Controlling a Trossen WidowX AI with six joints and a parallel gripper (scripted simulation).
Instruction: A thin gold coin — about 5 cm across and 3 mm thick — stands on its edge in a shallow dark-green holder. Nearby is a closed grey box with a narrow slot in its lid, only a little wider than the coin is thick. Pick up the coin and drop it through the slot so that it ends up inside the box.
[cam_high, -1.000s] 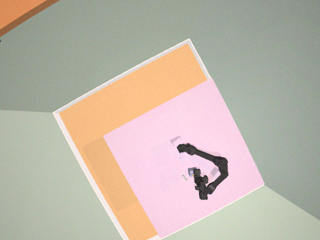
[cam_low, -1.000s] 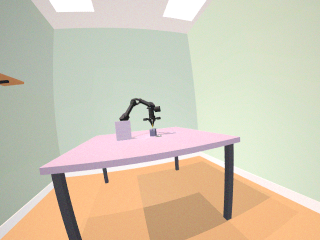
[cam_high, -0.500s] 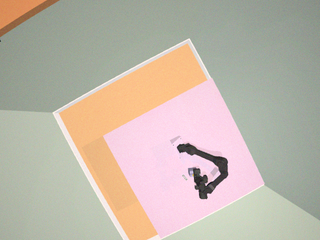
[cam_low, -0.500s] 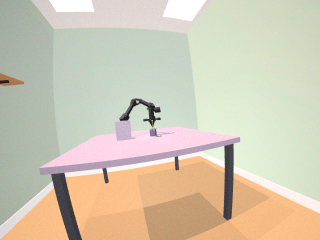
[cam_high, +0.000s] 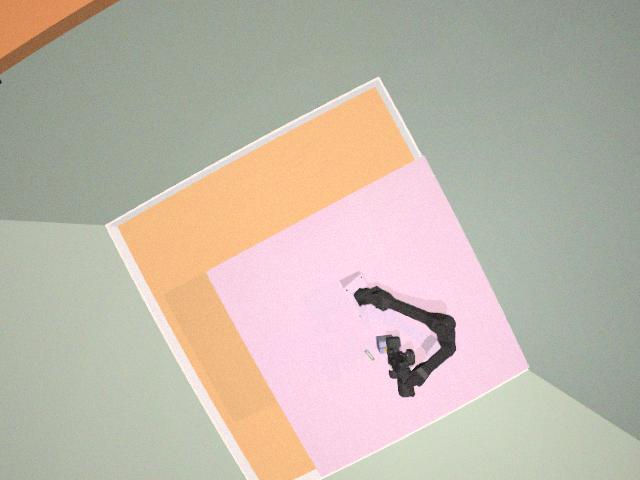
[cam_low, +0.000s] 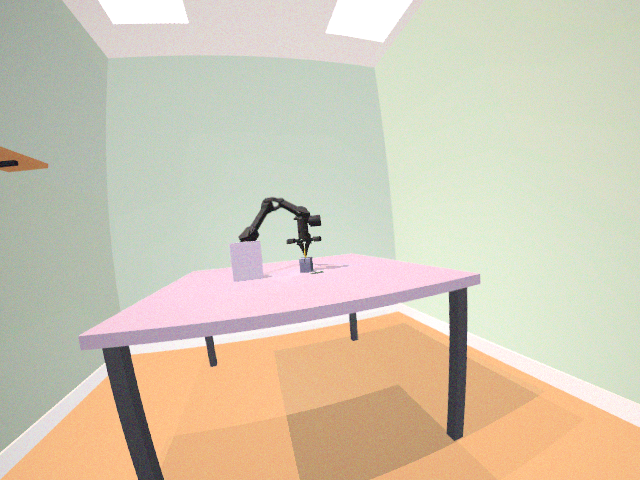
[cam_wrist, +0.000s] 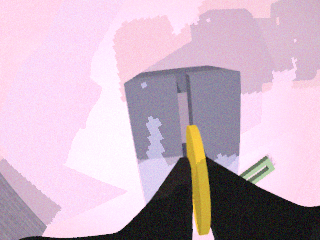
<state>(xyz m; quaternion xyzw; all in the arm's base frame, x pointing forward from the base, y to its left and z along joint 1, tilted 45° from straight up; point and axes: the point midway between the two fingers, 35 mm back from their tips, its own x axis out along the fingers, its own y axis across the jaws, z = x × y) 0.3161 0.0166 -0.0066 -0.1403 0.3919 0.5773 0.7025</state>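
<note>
The gold coin lies 1 cm above my gripper tip.
</note>
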